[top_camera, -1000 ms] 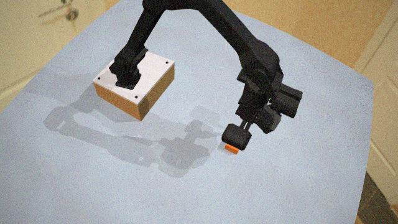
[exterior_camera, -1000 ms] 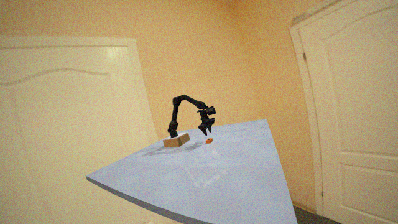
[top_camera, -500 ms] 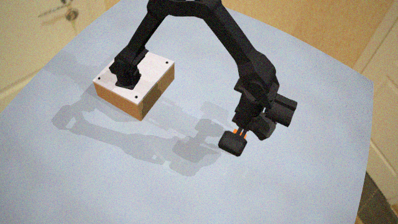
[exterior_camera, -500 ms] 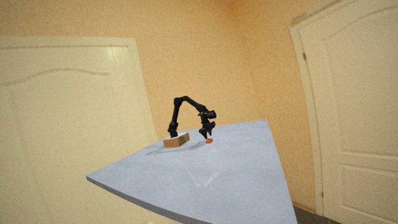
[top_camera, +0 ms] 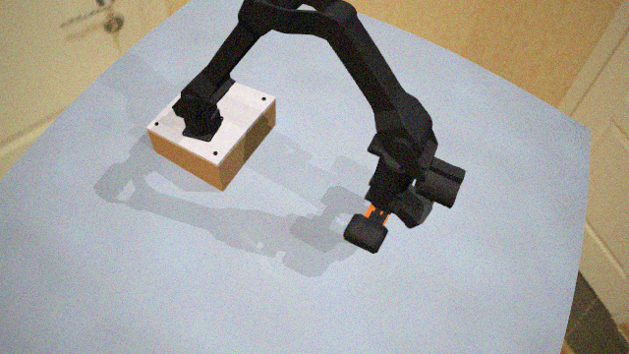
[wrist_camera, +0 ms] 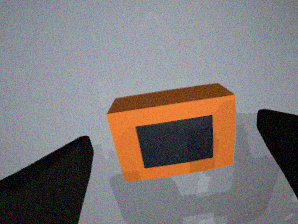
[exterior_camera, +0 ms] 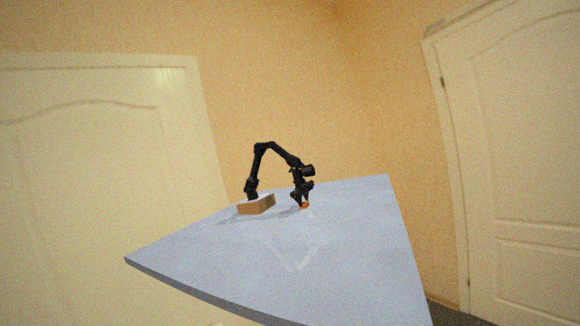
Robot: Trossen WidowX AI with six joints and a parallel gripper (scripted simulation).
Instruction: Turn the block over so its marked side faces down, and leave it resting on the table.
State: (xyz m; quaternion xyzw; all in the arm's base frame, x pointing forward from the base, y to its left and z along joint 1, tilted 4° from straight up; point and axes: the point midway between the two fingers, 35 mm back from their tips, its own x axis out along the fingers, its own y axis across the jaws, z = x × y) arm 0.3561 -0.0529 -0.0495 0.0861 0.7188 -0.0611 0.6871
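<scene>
Right now the orange block is right at my gripper tip.
</scene>
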